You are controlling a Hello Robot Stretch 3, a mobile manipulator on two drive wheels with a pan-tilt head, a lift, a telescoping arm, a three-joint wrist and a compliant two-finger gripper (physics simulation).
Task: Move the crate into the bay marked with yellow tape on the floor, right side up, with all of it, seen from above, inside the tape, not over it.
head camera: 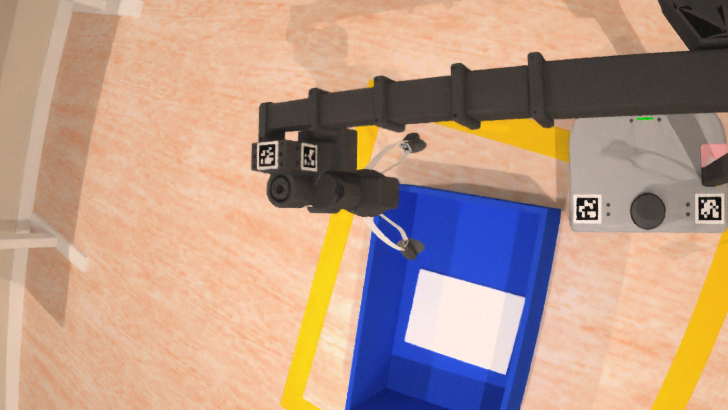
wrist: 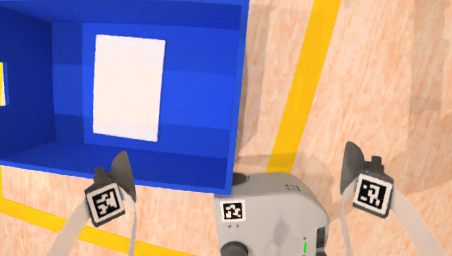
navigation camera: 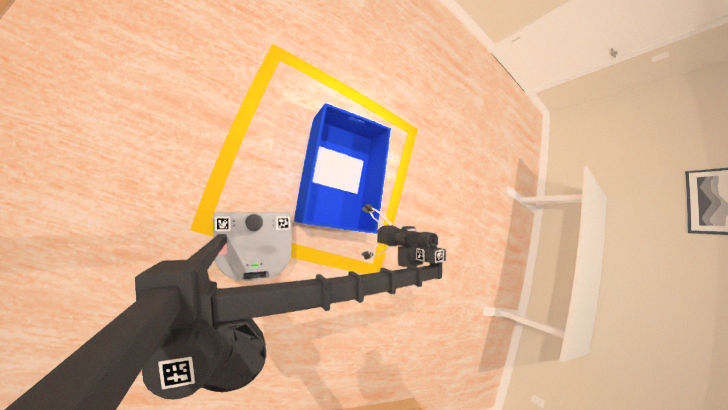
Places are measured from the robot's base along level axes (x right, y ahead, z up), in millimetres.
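Where they show: gripper, fingertip midpoint: (head camera: 418, 196) (wrist: 235, 165) (navigation camera: 364, 231); robot's base at its link origin: (head camera: 645, 209) (wrist: 235, 218) (navigation camera: 253, 221).
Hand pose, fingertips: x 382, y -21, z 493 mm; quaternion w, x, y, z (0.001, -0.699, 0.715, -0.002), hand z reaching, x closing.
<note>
Things, the pixels of their top centre, and the offset from my fingertips. "pt": a spot on its surface instead. Level surfaces: height alone.
- blue crate at its top centre: (head camera: 436, 325) (wrist: 96, 92) (navigation camera: 351, 170) dx +73, dy +283, dz -273 mm
- white rectangle at a spot on its surface: (head camera: 463, 320) (wrist: 127, 89) (navigation camera: 337, 170) pt dx +74, dy +310, dz -467 mm
- white shelf-like board at its surface level: dz +227 mm
The blue crate (head camera: 473, 244) (navigation camera: 333, 211) (wrist: 200, 90) stands right side up on the floor, open top upward, with a white rectangle (head camera: 463, 320) (navigation camera: 338, 170) (wrist: 129, 87) on its bottom. In the navigation camera it lies inside the yellow tape (head camera: 319, 305) (navigation camera: 236, 137) (wrist: 301, 90), with floor between its visible sides and the tape. Its long right side is nearest the tape. The crate's far end is cut off in the head camera. My gripper (head camera: 413, 196) (navigation camera: 367, 231) (wrist: 235, 165) is open and empty, raised above the crate's near end, fingers wide apart.
My grey base (head camera: 611, 173) (navigation camera: 254, 249) (wrist: 275, 215) covers a corner stretch of the tape and stands close beside the crate's near corner. My extended arm (head camera: 422, 104) (navigation camera: 300, 292) crosses over the near tape. A white shelf-like board (navigation camera: 585, 264) with brackets is by the wall.
</note>
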